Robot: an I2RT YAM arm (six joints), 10 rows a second.
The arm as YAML. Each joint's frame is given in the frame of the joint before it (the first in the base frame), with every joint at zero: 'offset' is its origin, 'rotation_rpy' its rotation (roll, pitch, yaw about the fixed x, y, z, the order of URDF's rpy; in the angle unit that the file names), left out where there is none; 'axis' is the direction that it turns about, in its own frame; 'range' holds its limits. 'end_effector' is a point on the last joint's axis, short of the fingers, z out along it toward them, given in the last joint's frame.
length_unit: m
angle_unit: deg
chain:
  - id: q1
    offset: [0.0, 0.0, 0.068]
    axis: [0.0, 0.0, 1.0]
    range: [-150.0, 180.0]
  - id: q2
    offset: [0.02, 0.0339, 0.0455]
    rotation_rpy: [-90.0, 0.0, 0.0]
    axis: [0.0, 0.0, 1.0]
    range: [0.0, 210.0]
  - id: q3
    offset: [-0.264, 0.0, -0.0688]
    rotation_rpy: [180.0, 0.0, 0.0]
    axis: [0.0, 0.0, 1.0]
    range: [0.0, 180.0]
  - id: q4
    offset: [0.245, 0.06, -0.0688]
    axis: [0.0, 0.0, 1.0]
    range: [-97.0, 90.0]
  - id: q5
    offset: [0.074, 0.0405, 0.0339]
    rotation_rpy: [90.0, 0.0, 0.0]
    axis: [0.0, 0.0, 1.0]
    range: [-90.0, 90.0]
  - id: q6
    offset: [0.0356, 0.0, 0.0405]
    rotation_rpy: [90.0, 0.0, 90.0]
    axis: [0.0, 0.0, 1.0]
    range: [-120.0, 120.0]
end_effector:
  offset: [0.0, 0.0, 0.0]
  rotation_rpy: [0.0, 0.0, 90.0]
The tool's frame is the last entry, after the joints.
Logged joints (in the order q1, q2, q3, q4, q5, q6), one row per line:
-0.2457, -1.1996, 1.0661, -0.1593, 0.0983, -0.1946
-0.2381, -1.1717, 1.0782, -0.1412, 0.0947, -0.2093
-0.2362, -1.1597, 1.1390, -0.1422, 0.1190, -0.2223
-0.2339, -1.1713, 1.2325, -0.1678, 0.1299, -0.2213
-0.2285, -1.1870, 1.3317, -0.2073, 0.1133, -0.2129
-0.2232, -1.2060, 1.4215, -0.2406, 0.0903, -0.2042
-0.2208, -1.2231, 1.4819, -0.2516, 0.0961, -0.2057
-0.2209, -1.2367, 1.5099, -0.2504, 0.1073, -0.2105
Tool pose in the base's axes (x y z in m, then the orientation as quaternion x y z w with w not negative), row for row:
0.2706, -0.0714, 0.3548, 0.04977, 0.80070, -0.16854, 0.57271
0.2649, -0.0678, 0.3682, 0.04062, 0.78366, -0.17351, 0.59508
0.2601, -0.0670, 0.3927, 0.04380, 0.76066, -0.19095, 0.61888
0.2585, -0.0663, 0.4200, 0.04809, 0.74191, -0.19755, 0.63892
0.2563, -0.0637, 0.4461, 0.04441, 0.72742, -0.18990, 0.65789
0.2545, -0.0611, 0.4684, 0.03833, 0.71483, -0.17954, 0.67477
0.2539, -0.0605, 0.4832, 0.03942, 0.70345, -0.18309, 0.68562
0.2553, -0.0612, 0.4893, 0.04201, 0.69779, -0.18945, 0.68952
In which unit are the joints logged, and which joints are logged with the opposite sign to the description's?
The joints are logged in radians. Opposite sign: q2.
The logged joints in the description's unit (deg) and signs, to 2 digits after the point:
-14.08, 68.73, 61.08, -9.13, 5.63, -11.15
-13.64, 67.13, 61.78, -8.09, 5.43, -11.99
-13.53, 66.45, 65.26, -8.15, 6.82, -12.74
-13.40, 67.11, 70.62, -9.61, 7.44, -12.68
-13.09, 68.01, 76.30, -11.88, 6.49, -12.20
-12.79, 69.10, 81.45, -13.79, 5.17, -11.70
-12.65, 70.08, 84.91, -14.42, 5.51, -11.79
-12.66, 70.86, 86.51, -14.35, 6.15, -12.06

